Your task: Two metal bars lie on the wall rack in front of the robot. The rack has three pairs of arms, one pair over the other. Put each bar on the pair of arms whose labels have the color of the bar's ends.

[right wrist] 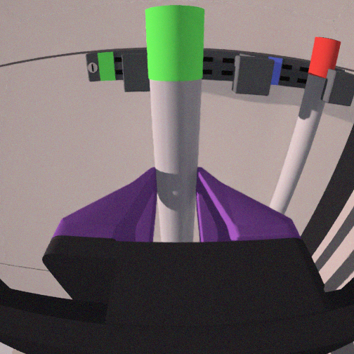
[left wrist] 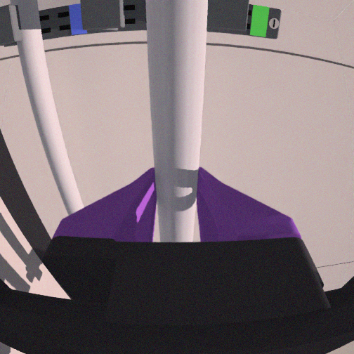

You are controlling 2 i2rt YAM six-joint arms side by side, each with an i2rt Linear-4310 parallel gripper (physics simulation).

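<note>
A pale metal bar (left wrist: 177, 100) (right wrist: 176, 120) with a green end (right wrist: 175, 44) runs through both grippers. Its end at the left side lies outside the left wrist view. My left gripper (left wrist: 176, 175) and my right gripper (right wrist: 176, 175) are shut on it. Beyond it are the rack's uprights (right wrist: 217, 66) with a green label (left wrist: 259, 21) (right wrist: 106, 66) and a blue label (left wrist: 76, 19) (right wrist: 275, 71). The red label does not show. The other bar (left wrist: 47, 110) (right wrist: 297, 150), with a red end (right wrist: 324, 56), lies by the arm (right wrist: 340, 87) past the blue label.
A dark grey rack arm (right wrist: 136, 72) beside the green label is partly behind the held bar. The middle arm (left wrist: 101, 14) (right wrist: 252, 75) stands beside the blue label. A pale wall (left wrist: 280, 130) (right wrist: 75, 150) lies behind. Whether the held bar touches an arm cannot be told.
</note>
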